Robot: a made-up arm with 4 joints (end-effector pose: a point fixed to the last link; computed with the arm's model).
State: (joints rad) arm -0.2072 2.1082 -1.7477 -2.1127
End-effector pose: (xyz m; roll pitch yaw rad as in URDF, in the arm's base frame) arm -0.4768 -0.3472 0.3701 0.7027 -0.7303 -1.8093
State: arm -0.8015 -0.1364 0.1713 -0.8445
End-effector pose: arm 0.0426 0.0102 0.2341 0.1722 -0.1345 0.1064
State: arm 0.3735 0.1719 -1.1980 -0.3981
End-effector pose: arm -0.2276 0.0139 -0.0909 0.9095 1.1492 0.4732
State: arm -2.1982 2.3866 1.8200 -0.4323
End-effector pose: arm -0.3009 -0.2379 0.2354 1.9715 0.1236 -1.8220
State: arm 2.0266 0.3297 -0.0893 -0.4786
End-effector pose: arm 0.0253 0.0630 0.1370 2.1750 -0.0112 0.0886
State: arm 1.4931 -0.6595 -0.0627 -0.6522
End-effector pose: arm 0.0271 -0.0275 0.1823 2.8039 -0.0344 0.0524
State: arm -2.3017 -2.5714 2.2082 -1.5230
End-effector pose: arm -0.3769 0.0825 0.5512 -2.0534 -0.8861 -2.7962
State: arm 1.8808 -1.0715 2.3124 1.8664
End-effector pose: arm -0.4532 -0.2399 -0.1828 -1.5900 0.8099 -2.9390
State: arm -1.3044 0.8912 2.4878 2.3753
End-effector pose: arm -0.4824 0.1588 -0.0143 2.8570 0.3637 2.5855
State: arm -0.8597 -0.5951 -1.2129 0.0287
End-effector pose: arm -0.2151 -0.0217 -0.0251 -0.6871 1.1291 -0.6102
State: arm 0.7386 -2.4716 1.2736 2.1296
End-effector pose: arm -0.1191 -0.2534 -0.1464 1.2425 1.2660 0.2202
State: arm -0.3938 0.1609 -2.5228 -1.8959
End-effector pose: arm -0.6209 -0.0250 0.1677 -0.5954 0.5156 -2.7828
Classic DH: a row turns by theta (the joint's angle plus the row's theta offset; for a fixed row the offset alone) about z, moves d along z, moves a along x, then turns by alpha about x. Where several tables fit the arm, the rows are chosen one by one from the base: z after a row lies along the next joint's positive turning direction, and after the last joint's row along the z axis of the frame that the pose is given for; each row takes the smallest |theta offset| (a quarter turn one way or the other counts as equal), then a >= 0, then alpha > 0; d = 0 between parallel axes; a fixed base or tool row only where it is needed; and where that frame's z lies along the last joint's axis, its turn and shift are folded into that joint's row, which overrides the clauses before.
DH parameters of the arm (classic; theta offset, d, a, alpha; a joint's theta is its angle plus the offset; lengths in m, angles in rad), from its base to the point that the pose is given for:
base (fixed): 1.5708 0.1764 0 1.5708
joint 1: -0.5628 0 -0.1102 3.1416
joint 2: 1.008 0.2849 -0.0117 -1.5708
joint 3: 0 -0.1115 0.0858 1.5708
joint 4: 1.5708 -0.3174 0.0367 -1.5708
tool (fixed): 1.5708 0.0406 0 0

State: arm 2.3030 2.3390 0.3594 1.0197
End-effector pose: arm 0.0239 0.1487 0.1553 -1.0582 -0.3591 0.0135
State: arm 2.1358 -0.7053 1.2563 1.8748
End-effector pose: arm -0.1269 -0.2408 -0.1670 0.4805 1.1393 -0.7383
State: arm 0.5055 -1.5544 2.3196 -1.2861
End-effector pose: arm -0.4207 -0.4207 0.0879 2.5093 0.3513 -2.3819
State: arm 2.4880 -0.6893 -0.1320 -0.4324
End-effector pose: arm 0.0213 -0.0262 0.1646 -2.6732 -0.1319 -0.0047
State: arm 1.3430 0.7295 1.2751 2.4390
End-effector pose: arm -0.1034 -0.1087 0.4300 -1.2606 -0.8981 -1.0841
